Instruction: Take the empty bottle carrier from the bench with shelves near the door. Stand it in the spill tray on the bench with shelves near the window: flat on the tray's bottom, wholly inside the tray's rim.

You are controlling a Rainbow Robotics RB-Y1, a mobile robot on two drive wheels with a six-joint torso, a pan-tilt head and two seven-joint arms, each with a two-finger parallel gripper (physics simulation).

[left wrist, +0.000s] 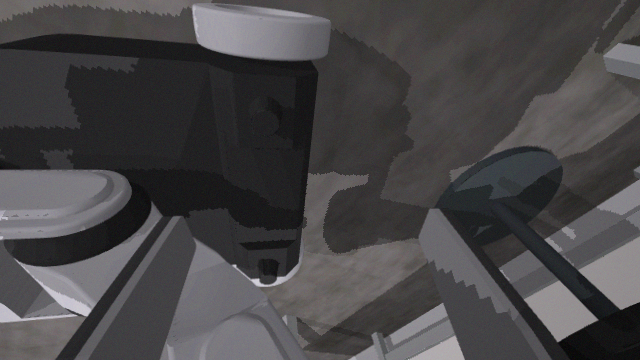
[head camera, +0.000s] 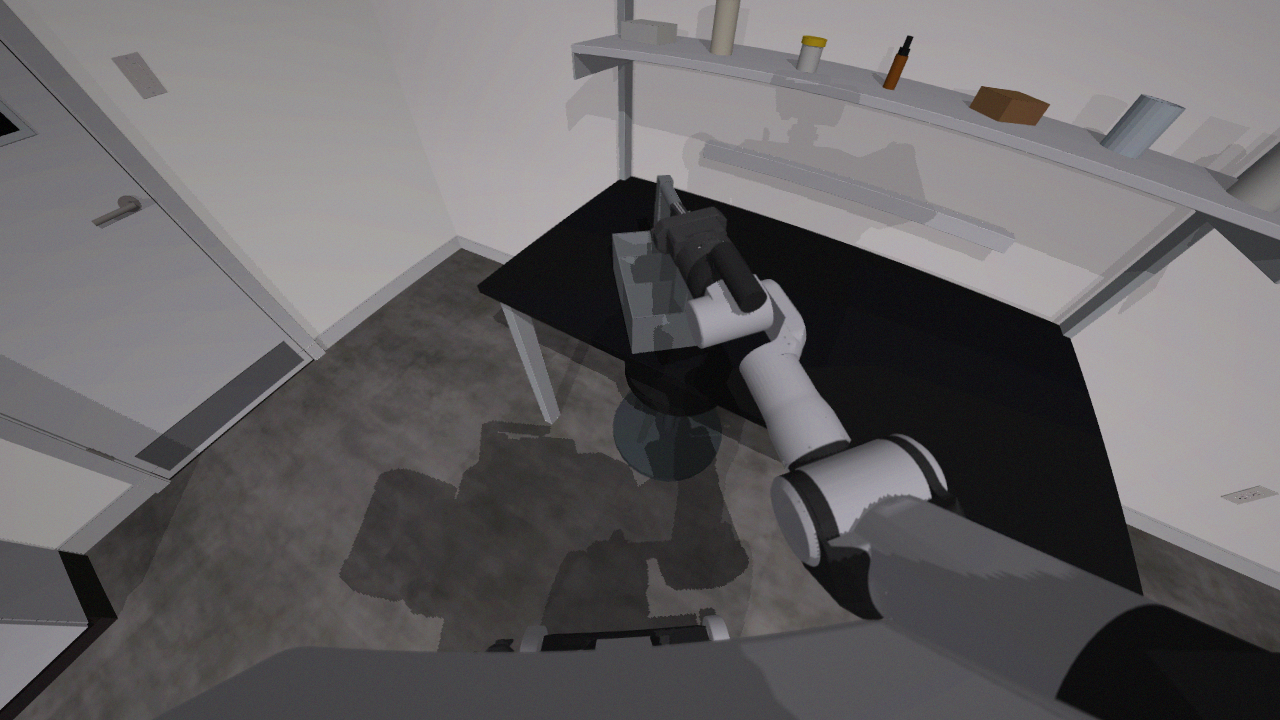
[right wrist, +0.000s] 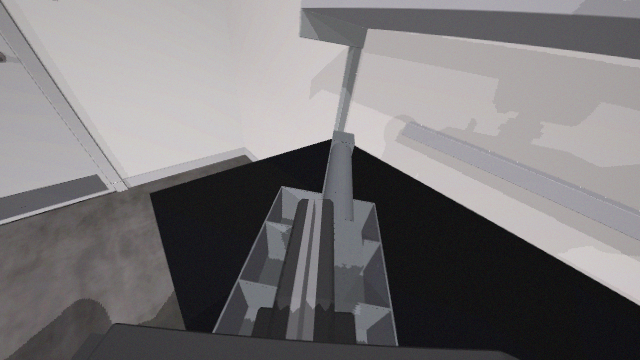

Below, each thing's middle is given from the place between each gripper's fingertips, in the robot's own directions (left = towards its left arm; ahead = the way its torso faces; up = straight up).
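Scene:
The grey bottle carrier [head camera: 653, 294] is 7 cm ahead of my right hand, 1 cm to the right of it, and sits 15 cm below it.
As for my left hand, the carrier is 360 mm to the right of it and 420 mm above it, and it's 740 mm ahead of that hand too.

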